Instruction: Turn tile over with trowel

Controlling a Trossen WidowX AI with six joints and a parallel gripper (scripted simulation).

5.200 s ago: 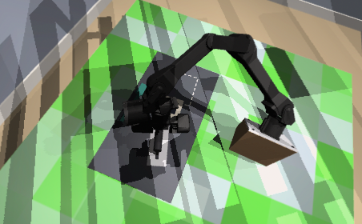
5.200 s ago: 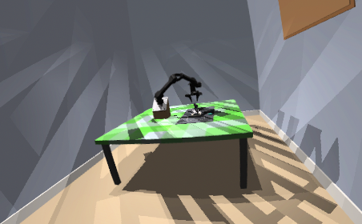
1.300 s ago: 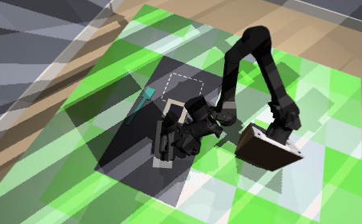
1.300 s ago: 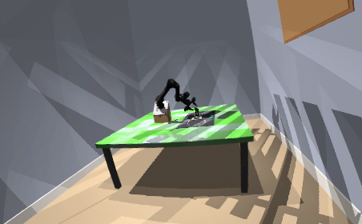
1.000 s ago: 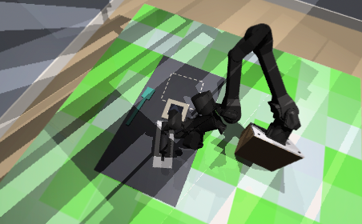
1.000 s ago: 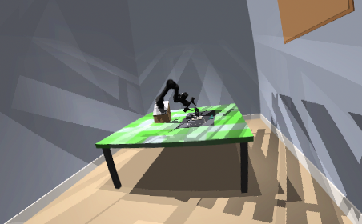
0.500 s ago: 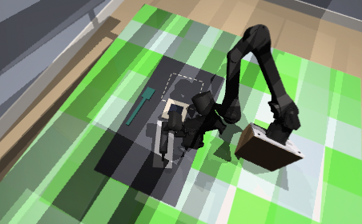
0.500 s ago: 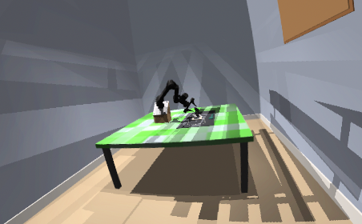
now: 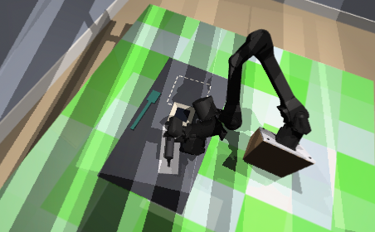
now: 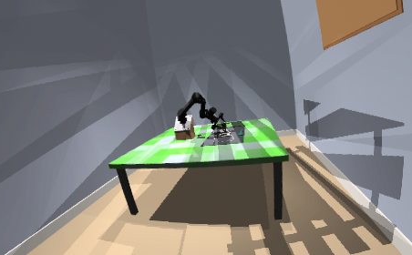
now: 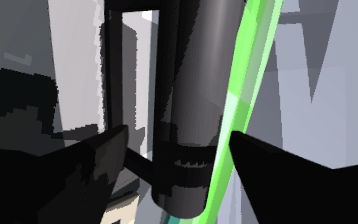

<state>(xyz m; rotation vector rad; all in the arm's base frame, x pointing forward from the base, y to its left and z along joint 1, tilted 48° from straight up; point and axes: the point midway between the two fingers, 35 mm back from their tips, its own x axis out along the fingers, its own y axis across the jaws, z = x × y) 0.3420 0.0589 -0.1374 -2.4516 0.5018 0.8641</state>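
The dark mat is 40 mm ahead of my gripper tip, 90 mm to the right of it and 80 mm below it. Round my gripper tip: teal trowel 180 mm ahead, 100 mm to the right, 60 mm below; cream tile 30 mm ahead, 140 mm to the right, 60 mm below.
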